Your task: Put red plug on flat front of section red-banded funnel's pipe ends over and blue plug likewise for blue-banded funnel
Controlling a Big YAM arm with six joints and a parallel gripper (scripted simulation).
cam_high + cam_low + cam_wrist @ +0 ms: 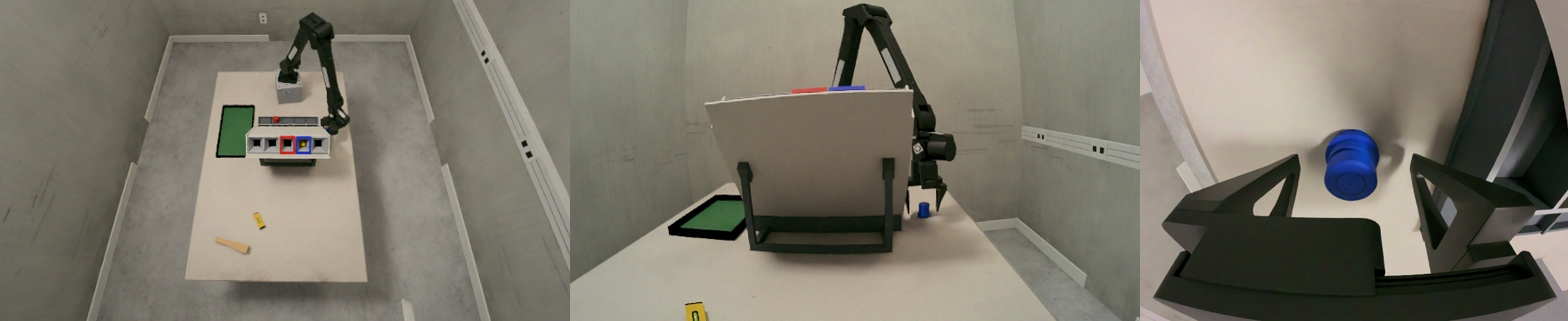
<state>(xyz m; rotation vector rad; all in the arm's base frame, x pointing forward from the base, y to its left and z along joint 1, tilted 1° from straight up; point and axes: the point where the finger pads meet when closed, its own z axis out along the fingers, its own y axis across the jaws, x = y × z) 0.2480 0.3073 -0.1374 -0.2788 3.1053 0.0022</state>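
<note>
My hand is right at the blue plug. The rest, counted from my hand: blue band: 300 mm ahead, 300 mm above, 140 mm to the right; red plug: 350 mm to the right, 10 mm behind; cover: 240 mm to the right, 190 mm above, 170 mm ahead.
</note>
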